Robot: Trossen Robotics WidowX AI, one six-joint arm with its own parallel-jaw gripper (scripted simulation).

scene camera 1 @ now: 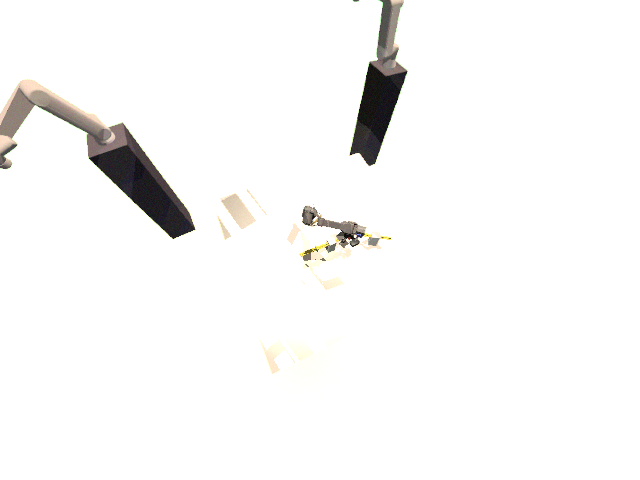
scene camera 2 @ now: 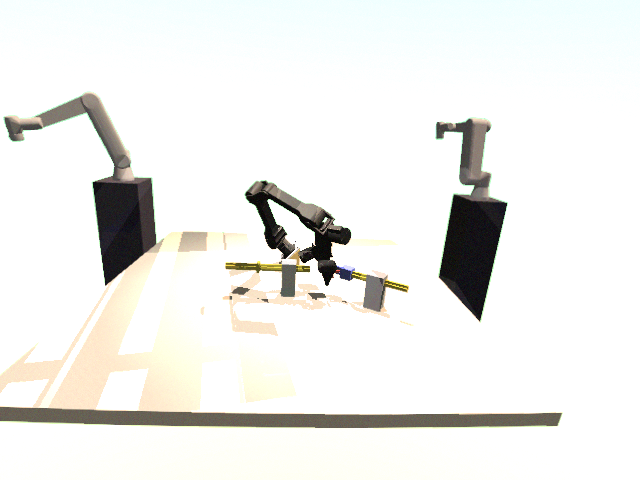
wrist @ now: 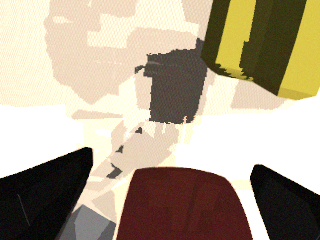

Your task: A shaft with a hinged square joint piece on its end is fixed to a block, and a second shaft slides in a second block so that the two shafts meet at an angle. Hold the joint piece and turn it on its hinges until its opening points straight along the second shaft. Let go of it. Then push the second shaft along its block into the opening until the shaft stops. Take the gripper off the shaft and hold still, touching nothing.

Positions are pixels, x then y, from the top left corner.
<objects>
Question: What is my gripper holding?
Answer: Nothing.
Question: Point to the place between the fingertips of my gripper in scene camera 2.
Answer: At 325,280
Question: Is my gripper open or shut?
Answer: Open.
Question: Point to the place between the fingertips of my gripper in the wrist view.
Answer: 174,165
</objects>
